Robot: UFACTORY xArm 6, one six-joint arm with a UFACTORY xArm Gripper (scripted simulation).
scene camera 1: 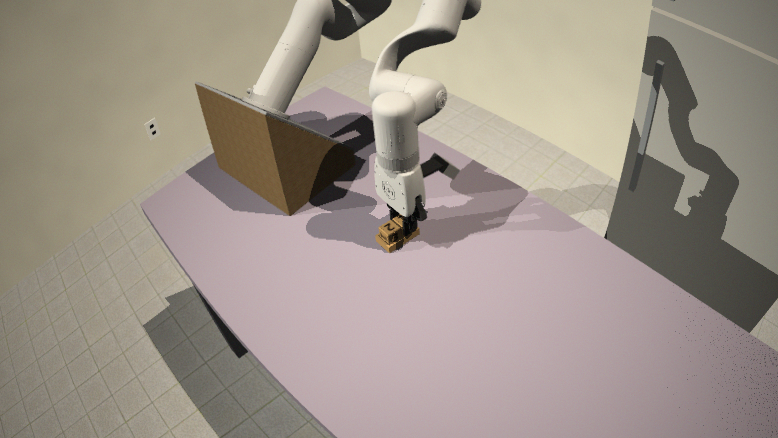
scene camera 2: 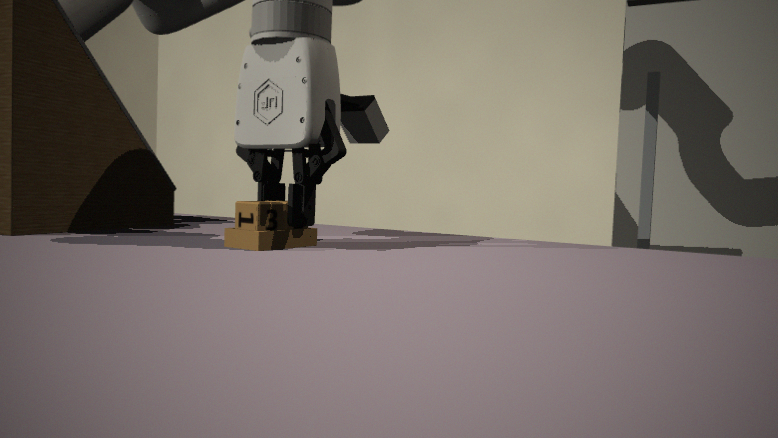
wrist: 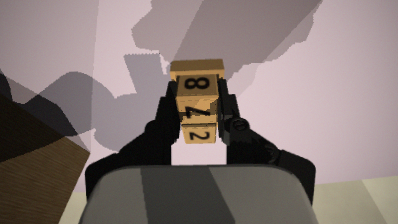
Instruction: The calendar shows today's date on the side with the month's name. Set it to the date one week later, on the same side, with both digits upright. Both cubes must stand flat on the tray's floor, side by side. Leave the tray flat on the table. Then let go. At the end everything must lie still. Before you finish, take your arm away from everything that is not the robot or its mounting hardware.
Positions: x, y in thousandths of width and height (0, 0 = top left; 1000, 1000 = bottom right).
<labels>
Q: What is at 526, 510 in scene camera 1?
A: My gripper.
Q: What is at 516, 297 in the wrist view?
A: A wooden calendar tray.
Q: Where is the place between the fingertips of my gripper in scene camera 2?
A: At 367, 513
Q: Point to a wooden calendar tray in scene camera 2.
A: At 303, 545
</labels>
